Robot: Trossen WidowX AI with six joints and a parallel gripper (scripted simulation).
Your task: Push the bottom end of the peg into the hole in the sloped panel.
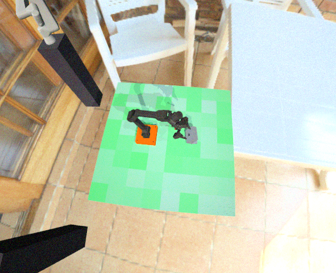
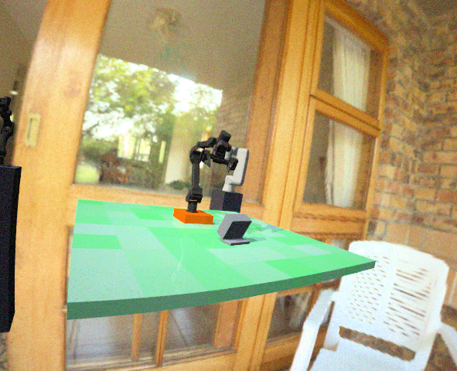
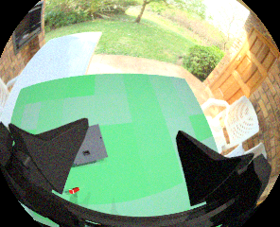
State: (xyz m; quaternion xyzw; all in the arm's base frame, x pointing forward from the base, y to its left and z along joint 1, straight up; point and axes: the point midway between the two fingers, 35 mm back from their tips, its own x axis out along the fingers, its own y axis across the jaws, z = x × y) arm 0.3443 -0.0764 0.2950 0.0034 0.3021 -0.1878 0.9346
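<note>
Right now the red peg is 270 mm below my gripper tip, 180 mm to the left of it and 90 mm behind it. The rest, counted from my gripper tip: sloped panel 260 mm below, 100 mm to the left, 60 mm ahead.
</note>
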